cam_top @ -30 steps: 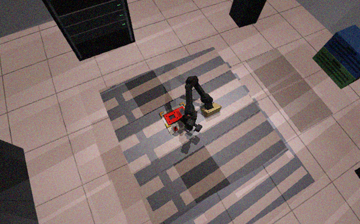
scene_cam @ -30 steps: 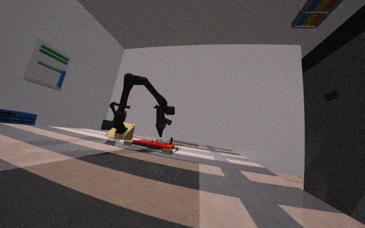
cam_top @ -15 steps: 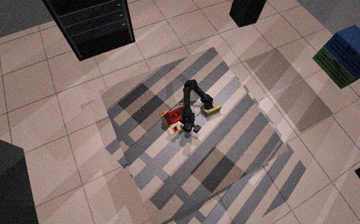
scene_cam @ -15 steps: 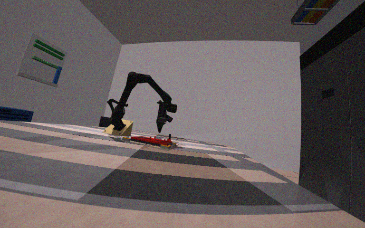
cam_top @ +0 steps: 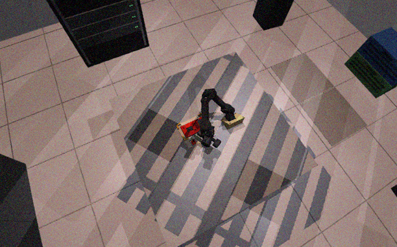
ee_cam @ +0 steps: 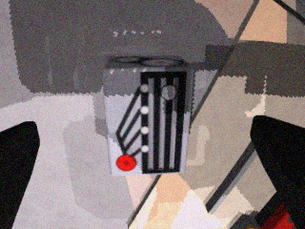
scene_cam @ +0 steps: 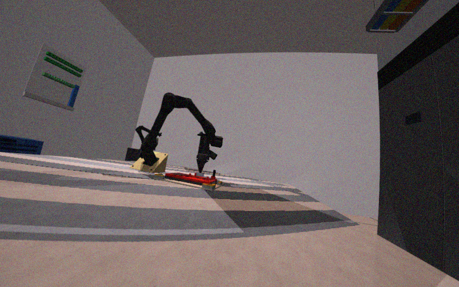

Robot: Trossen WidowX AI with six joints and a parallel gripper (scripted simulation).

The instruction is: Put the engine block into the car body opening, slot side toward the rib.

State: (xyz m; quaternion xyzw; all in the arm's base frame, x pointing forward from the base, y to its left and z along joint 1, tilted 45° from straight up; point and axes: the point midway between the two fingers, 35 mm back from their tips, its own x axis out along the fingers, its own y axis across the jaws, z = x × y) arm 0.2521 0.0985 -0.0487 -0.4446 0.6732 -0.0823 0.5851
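The engine block lies 2 cm below my gripper tip and 1 cm to the right of it.
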